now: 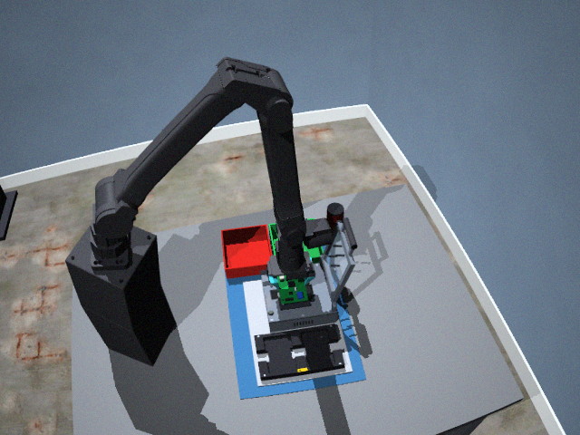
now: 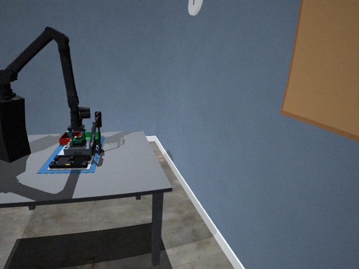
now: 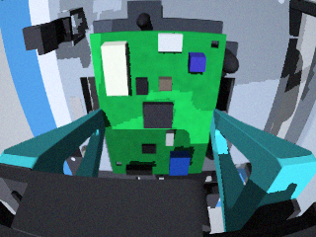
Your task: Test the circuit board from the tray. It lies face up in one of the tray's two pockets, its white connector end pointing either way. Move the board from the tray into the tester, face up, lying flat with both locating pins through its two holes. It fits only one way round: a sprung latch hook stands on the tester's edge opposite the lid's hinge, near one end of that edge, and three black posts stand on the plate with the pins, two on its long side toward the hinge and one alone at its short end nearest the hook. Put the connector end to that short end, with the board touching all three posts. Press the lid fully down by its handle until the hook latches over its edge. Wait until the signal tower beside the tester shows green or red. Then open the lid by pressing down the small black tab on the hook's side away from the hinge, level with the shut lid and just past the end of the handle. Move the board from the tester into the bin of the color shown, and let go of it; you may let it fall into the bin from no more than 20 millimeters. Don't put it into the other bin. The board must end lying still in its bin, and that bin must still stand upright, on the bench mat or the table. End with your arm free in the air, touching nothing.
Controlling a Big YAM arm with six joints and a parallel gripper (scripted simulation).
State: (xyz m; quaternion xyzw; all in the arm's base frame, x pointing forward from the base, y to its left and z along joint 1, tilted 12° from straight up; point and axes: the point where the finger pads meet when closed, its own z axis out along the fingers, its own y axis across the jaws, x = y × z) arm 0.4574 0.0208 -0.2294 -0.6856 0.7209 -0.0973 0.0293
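Right now the green circuit board is right at my hand. The rest, counted from my hand: black latch hook 6 cm to the left, 6 cm behind, 1 cm below; clear lid 12 cm ahead, 9 cm above, 1 cm to the right; green bin 20 cm to the left, 8 cm below, 6 cm ahead.
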